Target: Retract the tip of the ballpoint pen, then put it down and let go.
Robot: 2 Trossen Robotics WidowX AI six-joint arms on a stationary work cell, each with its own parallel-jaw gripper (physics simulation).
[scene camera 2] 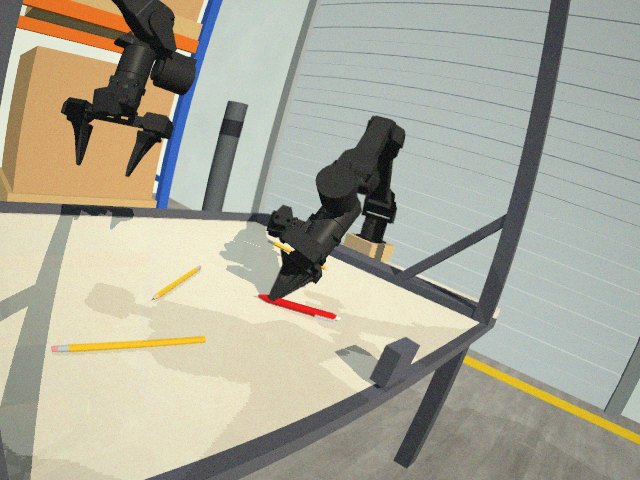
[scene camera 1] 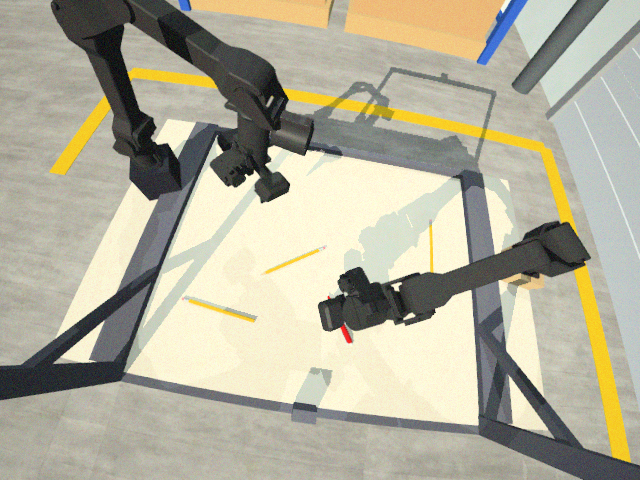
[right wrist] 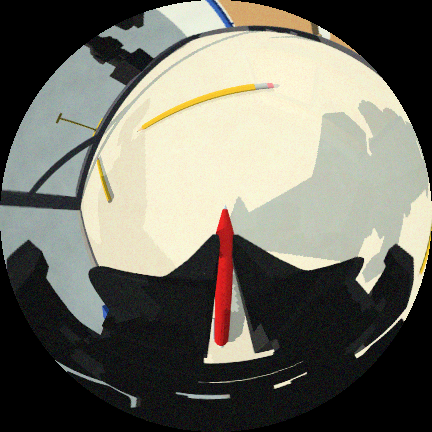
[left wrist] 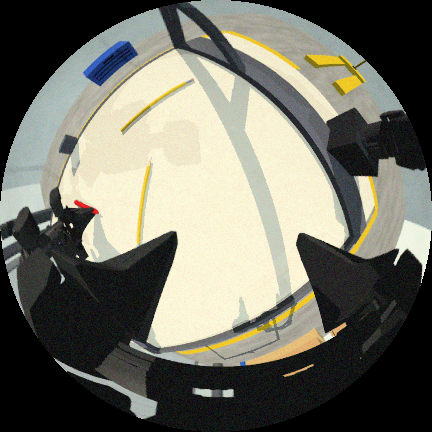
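The red ballpoint pen lies level on or just above the table. A small grey point shows at its tapered end, in the right wrist view at the top. Its clip and button end show at the right in scene camera 2. My right gripper is shut on the pen close behind the tapered end, with the barrel running back between the fingers. My left gripper is open and empty, high above the far left part of the table.
One yellow pencil lies mid-table. Another pencil lies at the left. A third lies beyond the right arm. A dark block stands at the table's near edge.
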